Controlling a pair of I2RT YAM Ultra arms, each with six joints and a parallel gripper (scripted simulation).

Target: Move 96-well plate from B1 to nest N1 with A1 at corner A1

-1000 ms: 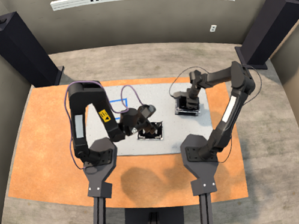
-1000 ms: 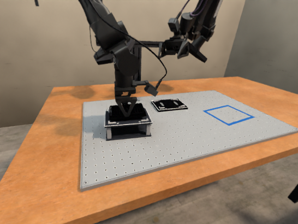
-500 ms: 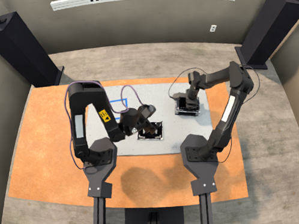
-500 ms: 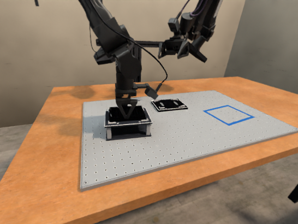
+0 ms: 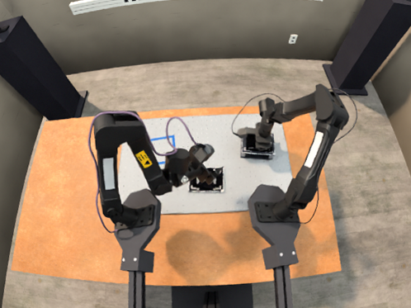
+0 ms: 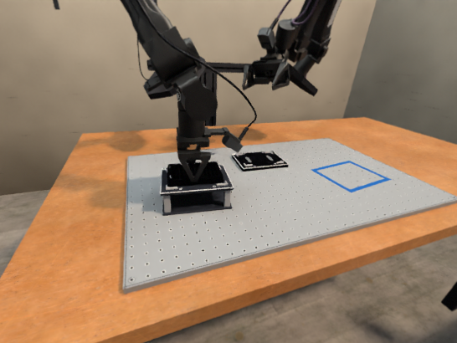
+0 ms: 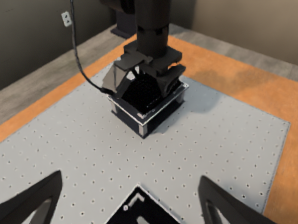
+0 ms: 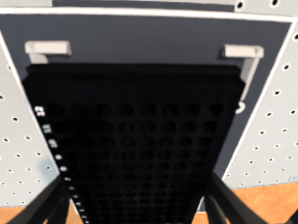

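Now: right hand 10 mm above the black 96-well plate.
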